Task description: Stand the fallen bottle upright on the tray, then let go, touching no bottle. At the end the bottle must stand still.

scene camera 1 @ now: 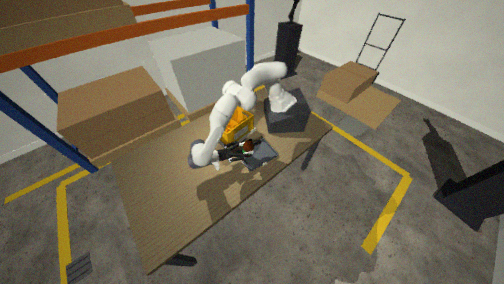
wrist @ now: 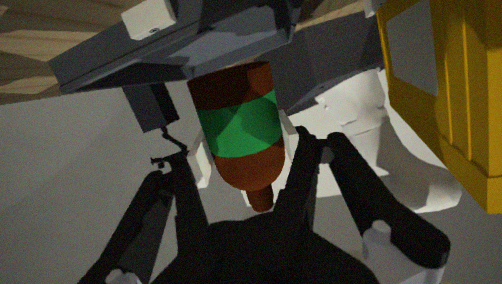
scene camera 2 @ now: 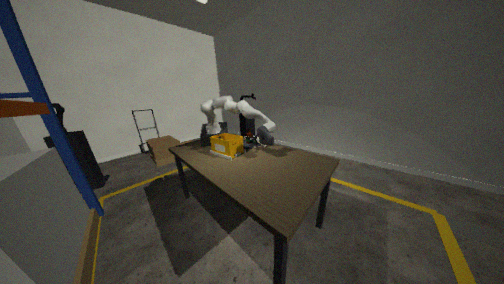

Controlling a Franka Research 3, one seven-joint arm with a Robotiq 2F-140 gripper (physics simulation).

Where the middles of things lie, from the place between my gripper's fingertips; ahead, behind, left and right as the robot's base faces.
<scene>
Now: hand 20 mm short of the bottle (wrist: 237,108) and 10 mm below it.
</scene>
